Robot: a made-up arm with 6 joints. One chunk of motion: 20 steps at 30 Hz.
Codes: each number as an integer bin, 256 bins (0 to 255) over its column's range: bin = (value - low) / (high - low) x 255, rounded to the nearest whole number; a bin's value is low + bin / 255 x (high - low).
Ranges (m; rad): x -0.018..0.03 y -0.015..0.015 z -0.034..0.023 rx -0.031..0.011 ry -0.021..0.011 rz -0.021..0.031
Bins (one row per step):
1: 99 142 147 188 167 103
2: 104 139 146 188 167 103
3: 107 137 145 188 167 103
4: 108 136 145 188 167 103
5: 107 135 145 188 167 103
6: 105 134 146 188 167 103
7: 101 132 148 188 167 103
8: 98 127 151 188 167 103
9: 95 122 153 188 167 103
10: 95 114 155 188 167 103
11: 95 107 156 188 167 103
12: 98 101 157 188 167 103
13: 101 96 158 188 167 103
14: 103 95 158 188 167 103
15: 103 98 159 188 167 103
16: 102 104 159 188 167 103
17: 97 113 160 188 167 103
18: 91 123 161 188 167 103
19: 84 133 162 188 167 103
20: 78 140 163 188 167 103
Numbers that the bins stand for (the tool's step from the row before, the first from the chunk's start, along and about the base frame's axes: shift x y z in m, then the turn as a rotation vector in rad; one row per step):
1: 0.00064 0.00171 -0.00114 -0.00004 -0.00004 0.00000
2: 0.00158 0.00135 -0.00136 -0.00004 -0.00004 0.00000
3: 0.00214 0.00112 -0.00159 -0.00004 -0.00004 0.00000
4: 0.00233 0.00100 -0.00159 -0.00004 -0.00004 0.00000
5: 0.00214 0.00088 -0.00159 -0.00004 -0.00004 0.00000
6: 0.00176 0.00076 -0.00136 -0.00004 -0.00004 0.00000
7: 0.00101 0.00053 -0.00092 -0.00004 -0.00004 0.00000
8: 0.00045 -0.00006 -0.00025 -0.00004 -0.00004 0.00000
9: -0.00012 -0.00065 0.00020 -0.00004 -0.00004 0.00000
10: -0.00012 -0.00159 0.00065 -0.00004 -0.00004 0.00000
11: -0.00012 -0.00241 0.00087 -0.00004 -0.00004 0.00000
12: 0.00045 -0.00312 0.00109 -0.00004 -0.00004 0.00000
13: 0.00101 -0.00371 0.00132 -0.00004 -0.00004 0.00000
14: 0.00139 -0.00382 0.00132 -0.00004 -0.00004 0.00000
15: 0.00139 -0.00347 0.00154 -0.00004 -0.00004 0.00000
16: 0.00120 -0.00276 0.00154 -0.00004 -0.00004 0.00000
17: 0.00026 -0.00171 0.00176 -0.00004 -0.00004 0.00000
18: -0.00087 -0.00053 0.00199 -0.00004 -0.00004 0.00000
19: -0.00219 0.00065 0.00221 -0.00004 -0.00004 0.00000
20: -0.00332 0.00147 0.00244 -0.00004 -0.00004 0.00000

